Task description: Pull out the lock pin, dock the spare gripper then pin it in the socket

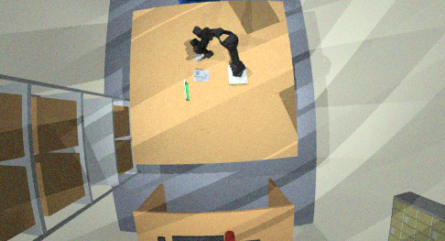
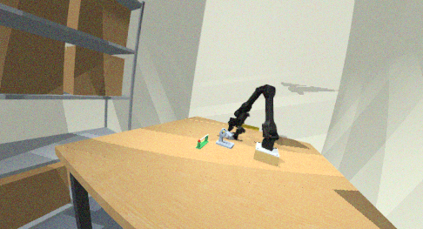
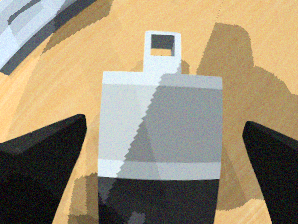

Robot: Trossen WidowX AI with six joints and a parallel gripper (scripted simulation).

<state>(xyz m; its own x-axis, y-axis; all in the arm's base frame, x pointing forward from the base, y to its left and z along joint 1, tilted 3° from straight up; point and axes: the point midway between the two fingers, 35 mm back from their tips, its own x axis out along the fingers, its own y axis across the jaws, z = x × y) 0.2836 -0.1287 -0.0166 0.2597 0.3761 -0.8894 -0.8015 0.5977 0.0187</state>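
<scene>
The spare gripper is 1 cm below my gripper tip. Also, from my gripper tip: green holder: 6 cm ahead, 28 cm to the left; then grey mount: 2 cm behind, 16 cm to the left, 2 cm above.
</scene>
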